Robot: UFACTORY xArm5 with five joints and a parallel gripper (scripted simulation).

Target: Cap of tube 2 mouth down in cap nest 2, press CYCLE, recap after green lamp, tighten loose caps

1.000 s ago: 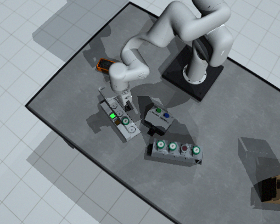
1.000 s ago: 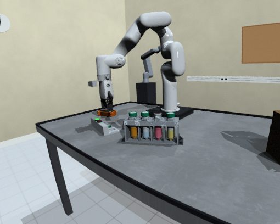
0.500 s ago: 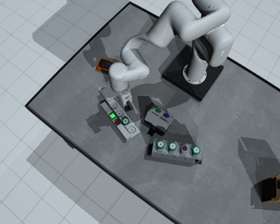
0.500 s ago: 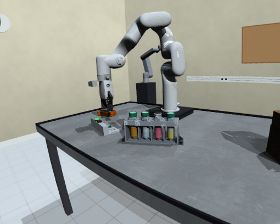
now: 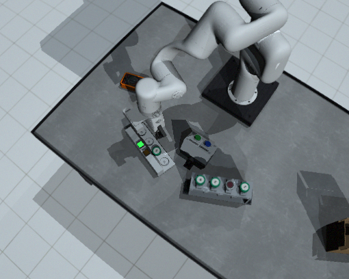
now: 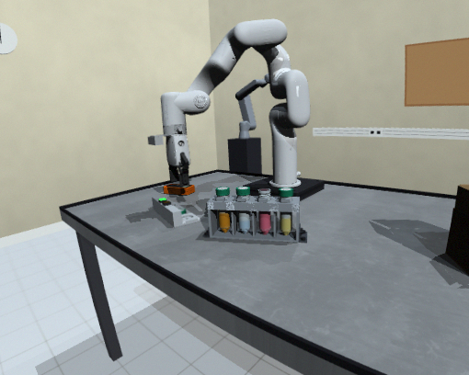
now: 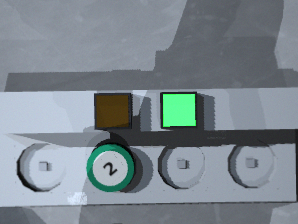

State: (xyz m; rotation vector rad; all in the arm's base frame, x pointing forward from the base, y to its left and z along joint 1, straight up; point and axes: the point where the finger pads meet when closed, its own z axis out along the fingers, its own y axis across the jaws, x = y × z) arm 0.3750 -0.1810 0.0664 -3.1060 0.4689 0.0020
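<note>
Right now my hand is 20 mm short of the tube 2's threaded neck, 360 mm to the right of it and 10 mm below it. Also, from my hand: key housing (60 mm behind, 180 mm to the left, 50 mm below); green key (80 mm behind, 150 mm to the left, 40 mm below); blue key (80 mm behind, 200 mm to the left, 40 mm below).
</note>
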